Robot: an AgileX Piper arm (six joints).
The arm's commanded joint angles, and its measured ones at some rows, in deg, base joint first. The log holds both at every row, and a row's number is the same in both.
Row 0, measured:
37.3 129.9 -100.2 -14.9 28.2 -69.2
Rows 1 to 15, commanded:
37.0 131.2 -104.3 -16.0 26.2 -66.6
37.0 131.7 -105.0 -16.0 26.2 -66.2
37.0 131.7 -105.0 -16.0 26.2 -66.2
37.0 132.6 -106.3 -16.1 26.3 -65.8
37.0 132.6 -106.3 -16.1 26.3 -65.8
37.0 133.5 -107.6 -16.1 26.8 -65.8
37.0 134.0 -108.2 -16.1 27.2 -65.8
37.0 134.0 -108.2 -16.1 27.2 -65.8
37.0 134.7 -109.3 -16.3 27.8 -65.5
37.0 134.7 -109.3 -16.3 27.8 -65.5
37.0 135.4 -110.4 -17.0 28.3 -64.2
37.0 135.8 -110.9 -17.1 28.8 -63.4
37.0 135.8 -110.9 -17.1 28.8 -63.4
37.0 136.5 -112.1 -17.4 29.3 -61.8
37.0 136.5 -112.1 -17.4 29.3 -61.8
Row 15, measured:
37.2 136.5 -110.0 -16.0 30.7 -64.5
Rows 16 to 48, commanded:
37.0 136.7 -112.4 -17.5 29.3 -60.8
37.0 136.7 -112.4 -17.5 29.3 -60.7
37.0 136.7 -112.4 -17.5 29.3 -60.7
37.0 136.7 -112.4 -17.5 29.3 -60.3
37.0 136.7 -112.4 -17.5 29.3 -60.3
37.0 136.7 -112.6 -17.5 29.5 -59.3
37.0 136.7 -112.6 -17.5 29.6 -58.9
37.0 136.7 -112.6 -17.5 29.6 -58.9
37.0 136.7 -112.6 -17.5 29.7 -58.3
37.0 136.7 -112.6 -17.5 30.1 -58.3
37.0 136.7 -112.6 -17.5 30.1 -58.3
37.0 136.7 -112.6 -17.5 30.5 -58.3
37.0 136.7 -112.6 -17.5 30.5 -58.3
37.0 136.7 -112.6 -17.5 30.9 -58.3
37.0 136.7 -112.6 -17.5 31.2 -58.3
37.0 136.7 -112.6 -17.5 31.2 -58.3
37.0 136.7 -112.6 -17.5 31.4 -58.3
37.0 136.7 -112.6 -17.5 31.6 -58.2
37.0 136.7 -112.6 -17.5 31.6 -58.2
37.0 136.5 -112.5 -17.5 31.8 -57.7
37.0 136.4 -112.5 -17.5 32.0 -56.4
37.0 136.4 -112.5 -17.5 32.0 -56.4
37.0 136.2 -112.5 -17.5 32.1 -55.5
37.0 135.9 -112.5 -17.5 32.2 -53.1
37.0 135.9 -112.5 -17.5 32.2 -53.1
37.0 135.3 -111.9 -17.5 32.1 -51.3
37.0 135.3 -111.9 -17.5 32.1 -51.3
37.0 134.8 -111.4 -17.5 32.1 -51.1
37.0 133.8 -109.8 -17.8 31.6 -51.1
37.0 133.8 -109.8 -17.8 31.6 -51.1
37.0 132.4 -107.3 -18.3 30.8 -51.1
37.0 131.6 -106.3 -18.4 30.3 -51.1
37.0 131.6 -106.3 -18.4 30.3 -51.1
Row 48, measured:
37.2 133.8 -109.0 -17.9 31.1 -52.0
